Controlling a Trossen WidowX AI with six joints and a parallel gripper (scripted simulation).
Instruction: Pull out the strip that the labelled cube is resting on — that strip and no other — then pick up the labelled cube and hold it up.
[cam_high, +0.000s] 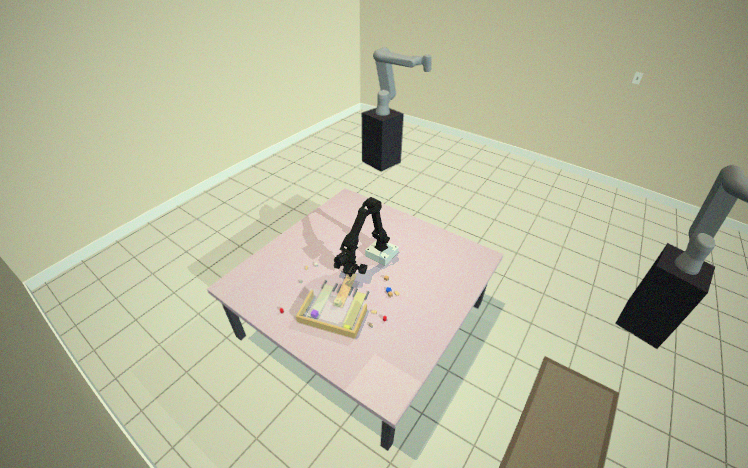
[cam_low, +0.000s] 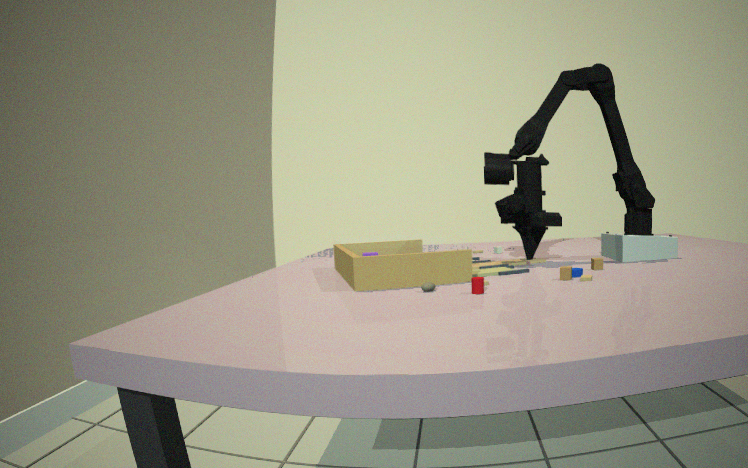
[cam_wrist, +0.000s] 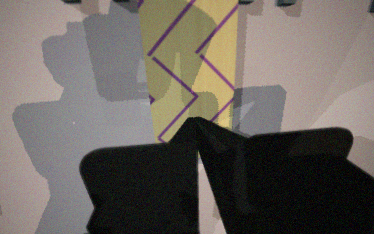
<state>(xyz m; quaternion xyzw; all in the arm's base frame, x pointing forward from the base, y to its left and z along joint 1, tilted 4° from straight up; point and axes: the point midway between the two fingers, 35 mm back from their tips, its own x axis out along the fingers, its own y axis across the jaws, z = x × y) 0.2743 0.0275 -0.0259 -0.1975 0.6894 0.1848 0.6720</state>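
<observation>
The strip lies 90 mm ahead of my gripper tip and 50 mm to the left of it.
</observation>
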